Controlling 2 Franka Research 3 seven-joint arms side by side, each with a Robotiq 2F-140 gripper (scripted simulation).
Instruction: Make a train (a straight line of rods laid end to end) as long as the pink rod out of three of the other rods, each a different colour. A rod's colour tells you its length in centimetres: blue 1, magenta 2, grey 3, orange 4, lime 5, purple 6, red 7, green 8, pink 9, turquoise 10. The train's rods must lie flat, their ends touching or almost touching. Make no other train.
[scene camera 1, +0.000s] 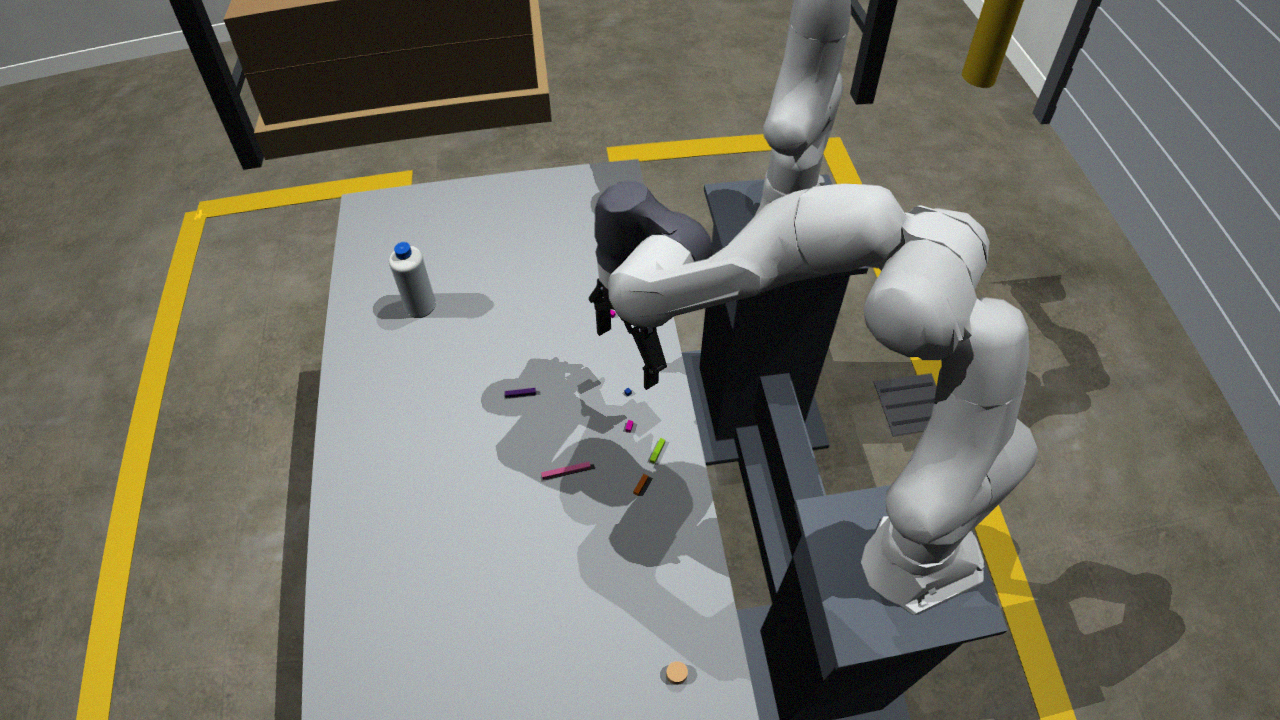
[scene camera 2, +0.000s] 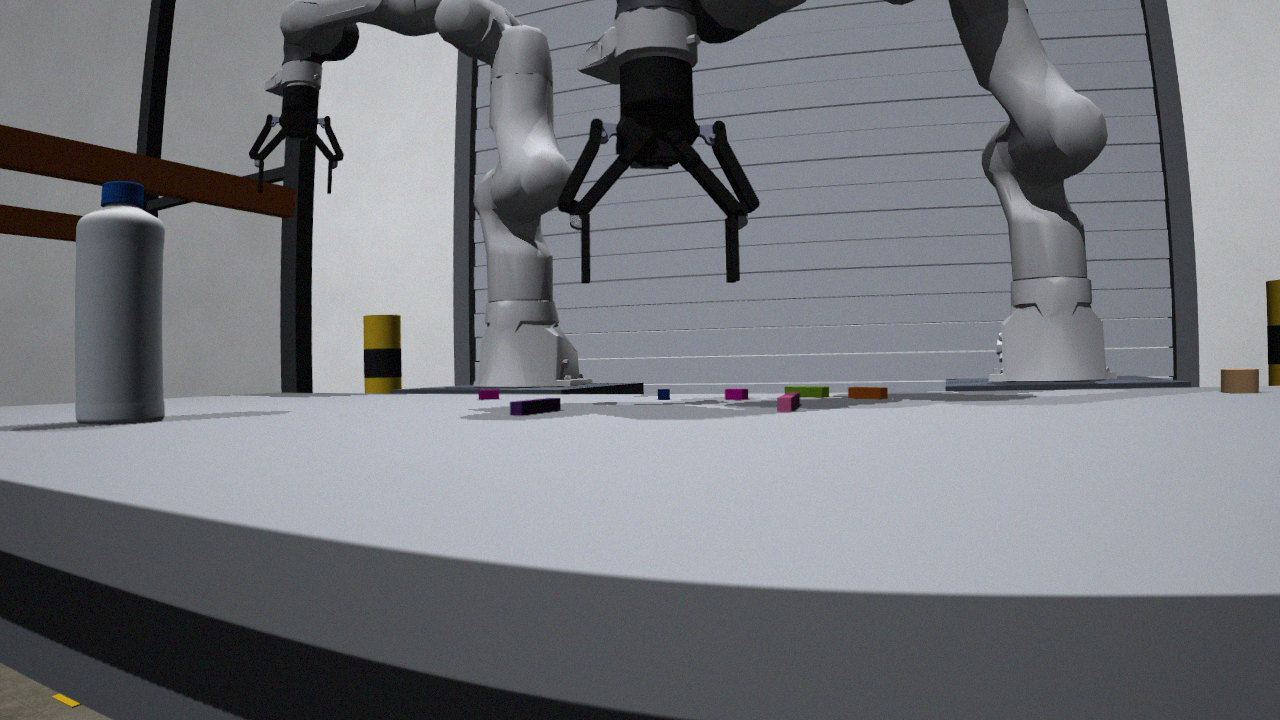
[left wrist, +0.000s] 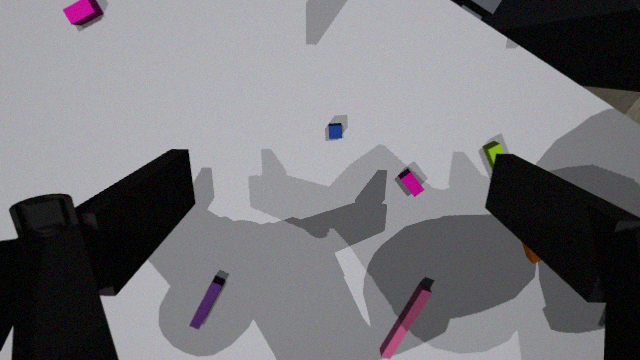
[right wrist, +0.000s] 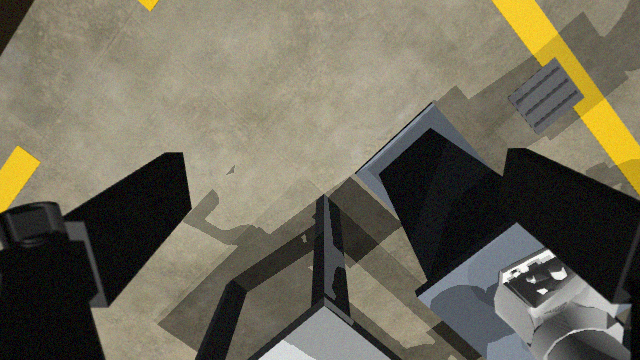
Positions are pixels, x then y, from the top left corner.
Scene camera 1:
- left gripper: 627, 357
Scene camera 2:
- left gripper: 660, 281
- right gripper: 294, 191
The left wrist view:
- left gripper: 341, 179
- pink rod: 422, 293
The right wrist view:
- right gripper: 344, 179
